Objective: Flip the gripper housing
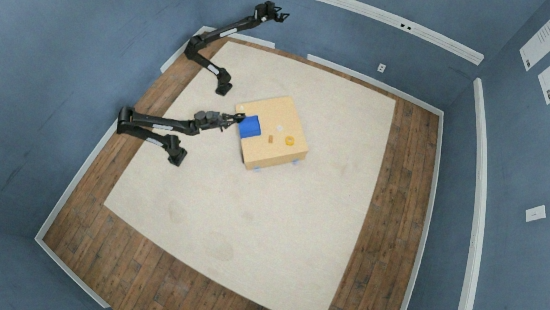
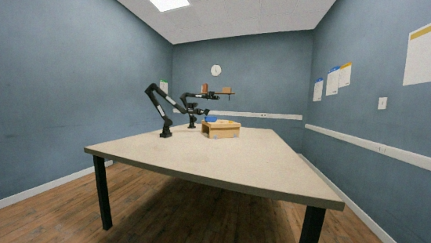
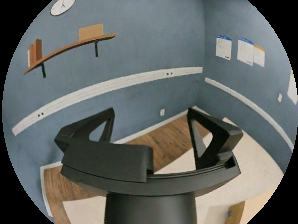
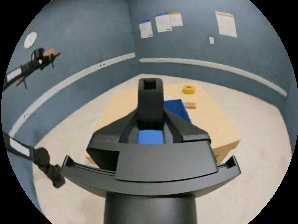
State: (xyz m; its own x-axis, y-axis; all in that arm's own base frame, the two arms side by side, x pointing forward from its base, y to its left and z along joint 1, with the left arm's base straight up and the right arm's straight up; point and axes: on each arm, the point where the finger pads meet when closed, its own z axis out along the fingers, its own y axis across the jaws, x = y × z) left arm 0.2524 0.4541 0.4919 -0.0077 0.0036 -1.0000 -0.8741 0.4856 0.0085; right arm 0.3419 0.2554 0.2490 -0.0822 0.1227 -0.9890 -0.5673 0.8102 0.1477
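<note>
The blue tray lies 10 cm below my right hand, 7 cm ahead of it and 3 cm to the left of it. Also, from my right hand: brown block (20 cm ahead, 11 cm below, 2 cm to the left).
</note>
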